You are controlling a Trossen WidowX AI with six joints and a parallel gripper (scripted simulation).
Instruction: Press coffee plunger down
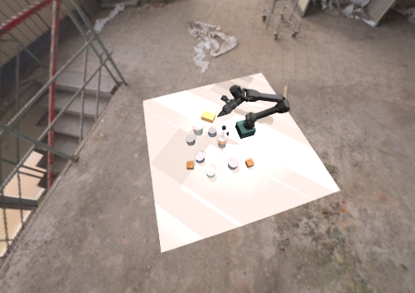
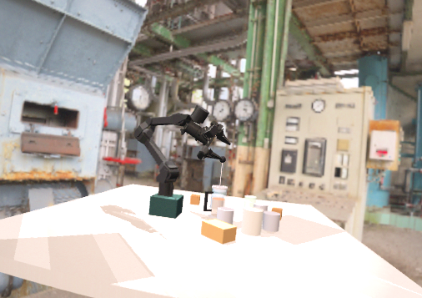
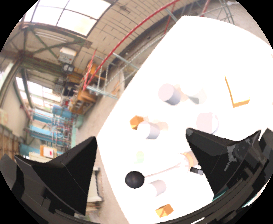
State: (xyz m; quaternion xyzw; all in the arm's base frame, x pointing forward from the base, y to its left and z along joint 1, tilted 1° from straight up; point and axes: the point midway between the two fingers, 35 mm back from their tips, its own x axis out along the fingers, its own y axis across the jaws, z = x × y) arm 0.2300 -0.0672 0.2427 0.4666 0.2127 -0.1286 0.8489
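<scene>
My gripper tip is 20 mm past the coffee press, 70 mm to the right of it and 180 mm above it.
</scene>
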